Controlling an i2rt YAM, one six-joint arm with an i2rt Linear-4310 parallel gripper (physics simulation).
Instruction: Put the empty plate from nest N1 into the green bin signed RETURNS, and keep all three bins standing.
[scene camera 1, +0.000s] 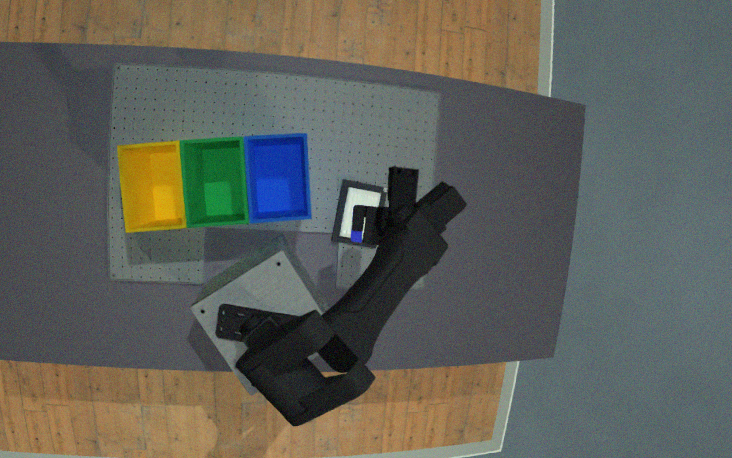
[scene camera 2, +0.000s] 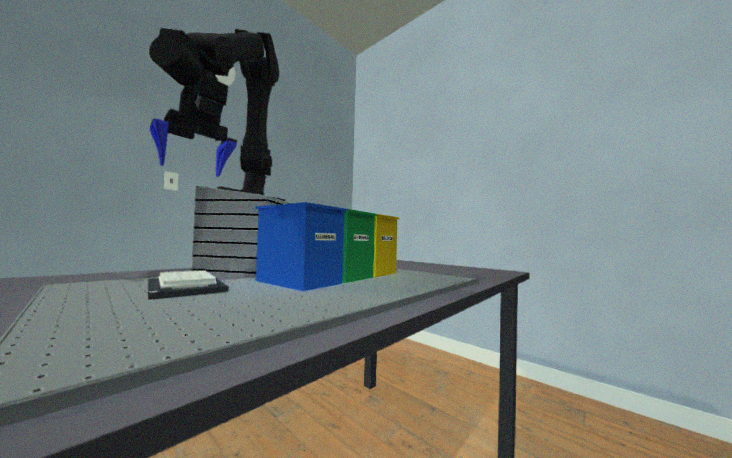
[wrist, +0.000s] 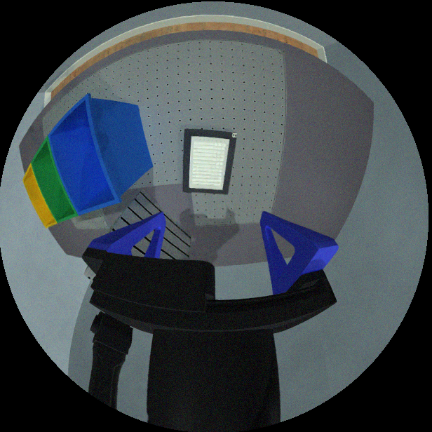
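Note:
The gripper (scene camera 2: 191, 171) is visible. White plate (scene camera 1: 355, 196) (scene camera 2: 187, 279) (wrist: 208, 155); blue bin (scene camera 2: 300, 245) (scene camera 1: 277, 173) (wrist: 99, 149). The yellow bin (scene camera 1: 151, 182) (scene camera 2: 385, 229) is visible too, as are a green bin (scene camera 1: 213, 170) and a dark rectangular nest (scene camera 1: 342, 198).

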